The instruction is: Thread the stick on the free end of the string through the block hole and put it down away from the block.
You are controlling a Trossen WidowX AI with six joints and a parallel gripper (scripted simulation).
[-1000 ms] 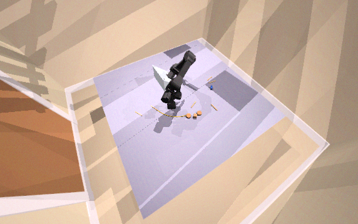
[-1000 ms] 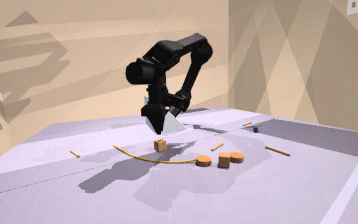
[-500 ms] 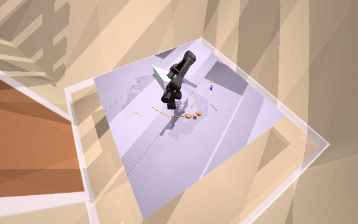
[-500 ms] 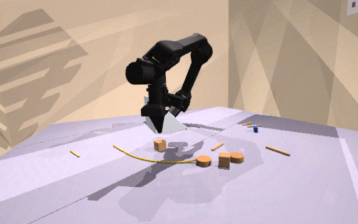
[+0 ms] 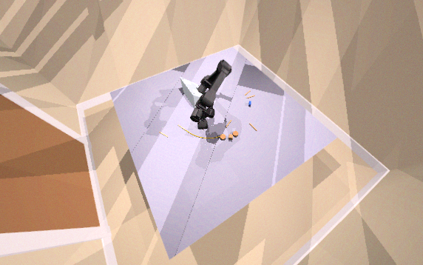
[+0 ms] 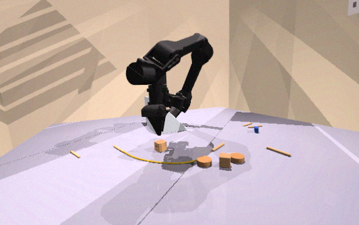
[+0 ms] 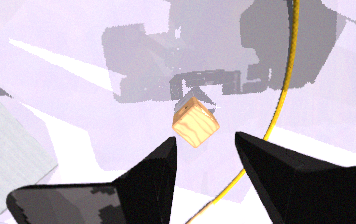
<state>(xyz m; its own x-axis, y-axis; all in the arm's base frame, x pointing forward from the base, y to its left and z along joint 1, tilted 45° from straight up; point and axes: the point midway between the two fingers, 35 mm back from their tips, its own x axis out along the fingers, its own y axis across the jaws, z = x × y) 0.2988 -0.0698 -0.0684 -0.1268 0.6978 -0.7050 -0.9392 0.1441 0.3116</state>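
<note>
The thin wooden stick lies 5 cm behind my gripper tip, 13 cm to the right of it and 6 cm below it. From my gripper tip the other things lie so: round wooden button 13 cm ahead, 10 cm to the left, 5 cm below; then plain wooden cube 15 cm ahead, 14 cm to the left, 5 cm below; then disc 14 cm ahead, 19 cm to the left, 5 cm below.
</note>
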